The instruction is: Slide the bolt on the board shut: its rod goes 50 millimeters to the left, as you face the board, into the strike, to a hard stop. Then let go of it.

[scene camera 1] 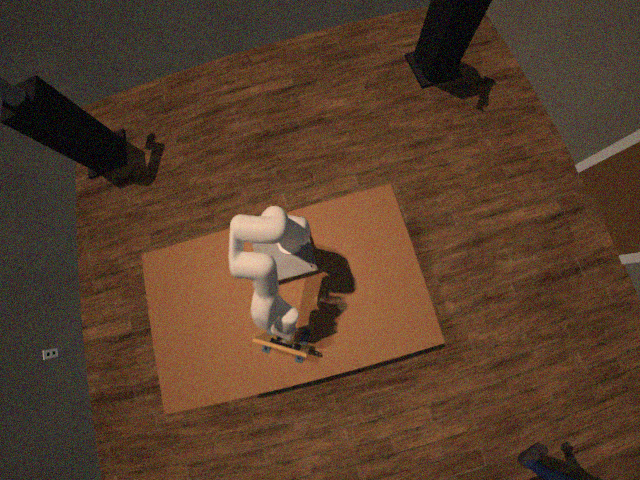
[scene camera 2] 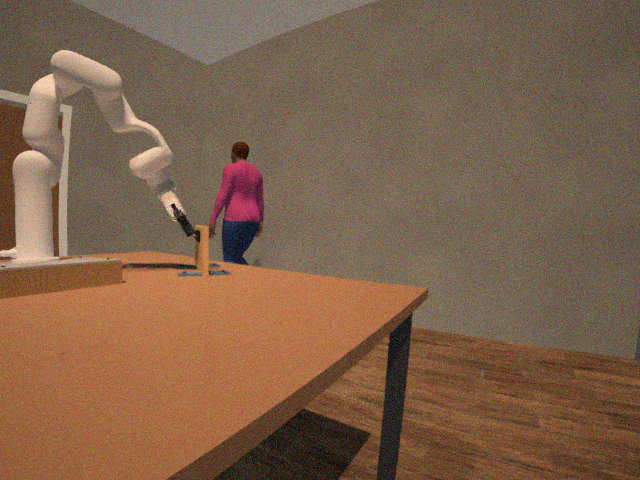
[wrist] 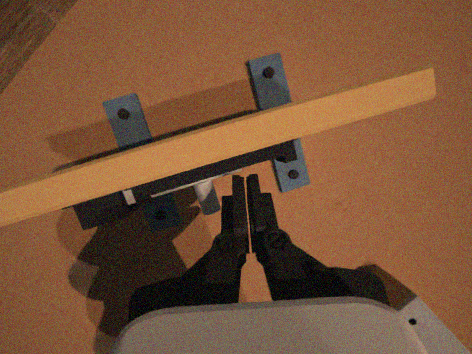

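Seen in the pictures: gripper, between the fingertips: (scene camera 1: 279, 338) (scene camera 2: 191, 234) (wrist: 245, 189); arm's base, origin of its link: (scene camera 2: 35, 261).
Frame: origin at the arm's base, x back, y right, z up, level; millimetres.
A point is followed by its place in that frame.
The wooden board (scene camera 1: 279, 347) {x -481, y 167, z 105 mm} (scene camera 2: 204, 253) {x -409, y 277, z 20 mm} (wrist: 225, 137) {x -476, y 179, z 105 mm} stands upright, seen from above in the wrist view. The bolt's dark housing (wrist: 215, 170) {x -467, y 161, z 81 mm} is on its near face. A light grey knob (wrist: 206, 196) {x -460, y 144, z 77 mm} sticks out toward the gripper. A short pale piece of rod (wrist: 129, 196) {x -497, y 111, z 75 mm} shows between the housing and the dark strike block (wrist: 95, 212) {x -506, y 91, z 81 mm} at the left. How deep the rod sits in the strike is hidden. My gripper (scene camera 2: 195, 235) {x -443, y 164, z 75 mm} (wrist: 245, 189) {x -443, y 164, z 75 mm} is shut and empty, its tips near the housing, just right of the knob. Whether a finger touches the knob I cannot tell.
Blue-grey feet (wrist: 268, 87) {x -478, y 267, z -48 mm} (wrist: 127, 122) {x -575, y 121, z -48 mm} with dark screws hold the board to the orange-brown table (scene camera 1: 372, 232) {x -70, y -445, z -55 mm} (scene camera 2: 206, 361) {x -10, y 765, z -56 mm}. The arm's base stands on a raised block (scene camera 2: 62, 276) {x -14, y 197, z -19 mm} behind. A person in a pink top (scene camera 2: 244, 193) stands beyond the table.
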